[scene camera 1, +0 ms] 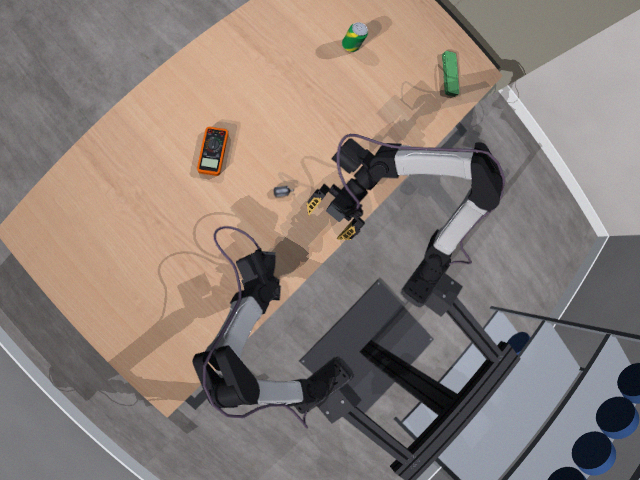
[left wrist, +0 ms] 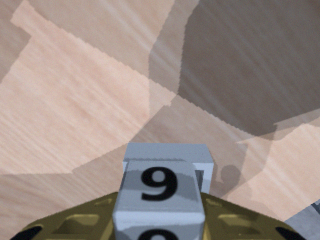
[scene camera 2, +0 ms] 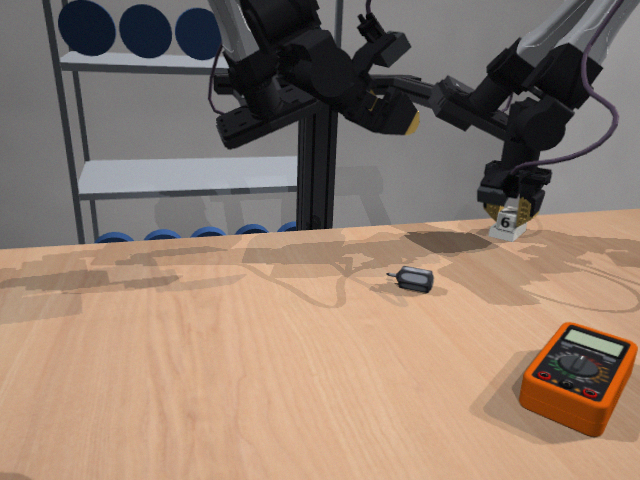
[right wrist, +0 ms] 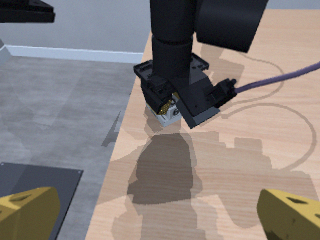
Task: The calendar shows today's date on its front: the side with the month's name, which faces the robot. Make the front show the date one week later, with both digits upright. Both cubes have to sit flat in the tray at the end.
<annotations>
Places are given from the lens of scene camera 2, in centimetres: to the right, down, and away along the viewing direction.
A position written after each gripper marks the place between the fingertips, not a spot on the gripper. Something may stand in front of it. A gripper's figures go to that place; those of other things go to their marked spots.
left gripper (scene camera 2: 508, 224): 32, -3, 99
right gripper (scene camera 2: 399, 121): 12, -18, 86
small dark tool (scene camera 2: 411, 278): 12, 5, 78
</annotations>
